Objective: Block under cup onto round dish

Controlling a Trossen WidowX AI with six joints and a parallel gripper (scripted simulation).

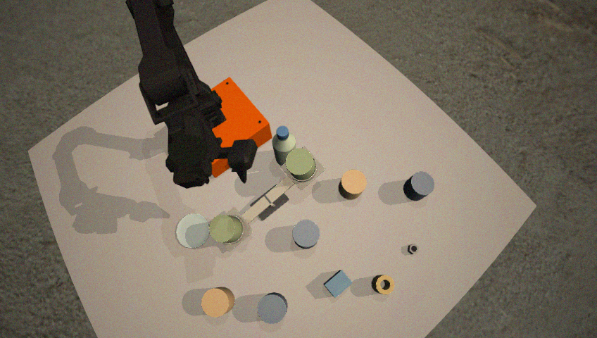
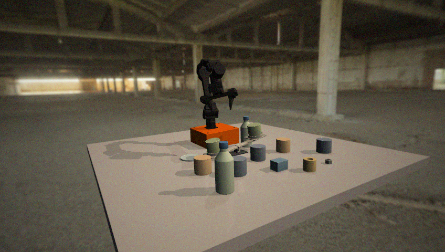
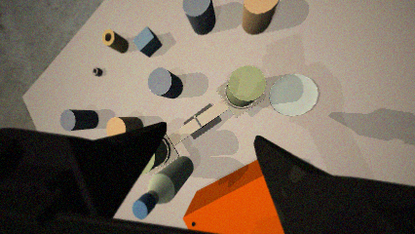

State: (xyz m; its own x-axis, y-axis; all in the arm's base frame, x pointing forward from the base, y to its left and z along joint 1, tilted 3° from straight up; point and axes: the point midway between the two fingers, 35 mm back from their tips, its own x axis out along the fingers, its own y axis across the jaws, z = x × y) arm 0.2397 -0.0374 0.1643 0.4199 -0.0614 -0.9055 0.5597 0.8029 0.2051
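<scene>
The pale green block lies 50 mm ahead of my gripper tip, 70 mm to the right of it and 170 mm below it. The rest, counted from my gripper tip: pale round dish 10 mm behind, 170 mm to the right, 210 mm below; small nut 370 mm ahead, 330 mm to the left, 210 mm below.
</scene>
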